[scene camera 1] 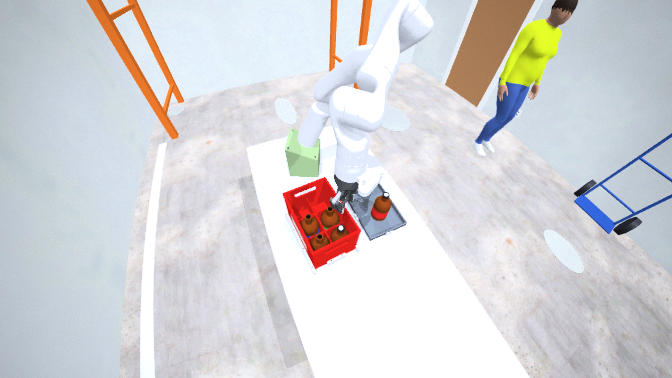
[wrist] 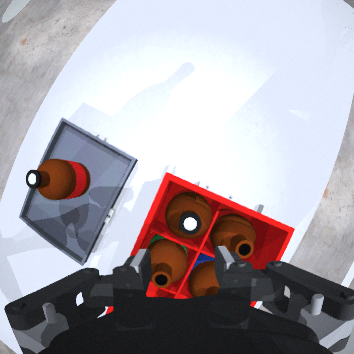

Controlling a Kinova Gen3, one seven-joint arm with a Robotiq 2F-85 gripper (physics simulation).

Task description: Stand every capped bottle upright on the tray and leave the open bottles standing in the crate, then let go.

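Frame: origin at the arm's base, x ahead, y left, z up, level; millimetres.
Seen in the pictures: gripper, between the fingertips: (scene camera 1: 345,205) (wrist: 182,260); arm's base, origin of its link: (scene camera 1: 306,140).
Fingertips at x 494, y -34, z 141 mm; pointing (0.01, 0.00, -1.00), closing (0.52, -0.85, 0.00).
Observation:
Pixels of each thing's top centre, then the offset from my fingertips to it. "pt": a spot on its surface instead. Level surfaces: height alone.
- red label, a spot on its surface: (wrist: 57,179) (scene camera 1: 381,204) pt 175 mm down, 47 mm back, 202 mm left
- grey tray, a spot on its surface: (wrist: 106,162) pt 288 mm down, 8 mm ahead, 176 mm left
- white-capped brown bottle, centre of its top: (wrist: 189,223) (scene camera 1: 341,227) 130 mm down, 7 mm ahead, 8 mm right
- green label, a spot on its surface: (wrist: 169,260) (scene camera 1: 331,217) pt 167 mm down, 62 mm back, 14 mm right
- blue label, a spot on its surface: (wrist: 204,284) (scene camera 1: 314,221) pt 168 mm down, 73 mm back, 81 mm right
- white table, height of its surface: 293 mm down
A brown bottle with a white cap and red label (scene camera 1: 382,208) (wrist: 57,179) stands upright on the grey tray (scene camera 1: 367,221) (wrist: 106,162). Another white-capped brown bottle (scene camera 1: 340,235) (wrist: 182,204) stands in a front compartment of the red crate (scene camera 1: 351,243) (wrist: 274,241). Beside it in the crate stand three open brown bottles: one in front (scene camera 1: 320,244) (wrist: 231,230), one with a green label (scene camera 1: 330,218) (wrist: 169,260) and one with a blue label (scene camera 1: 308,226) (wrist: 204,284). My gripper (scene camera 1: 338,204) (wrist: 182,260) is partly open and empty, above the crate near its tray side. Its fingers partly hide the crate in the wrist view.
The white table (scene camera 1: 395,310) (wrist: 165,45) carries the crate and tray side by side. A green base block (scene camera 1: 303,164) stands behind the crate. A person in a yellow top (scene camera 1: 532,52) and a blue hand truck (scene camera 1: 594,213) stand off to the right on the floor.

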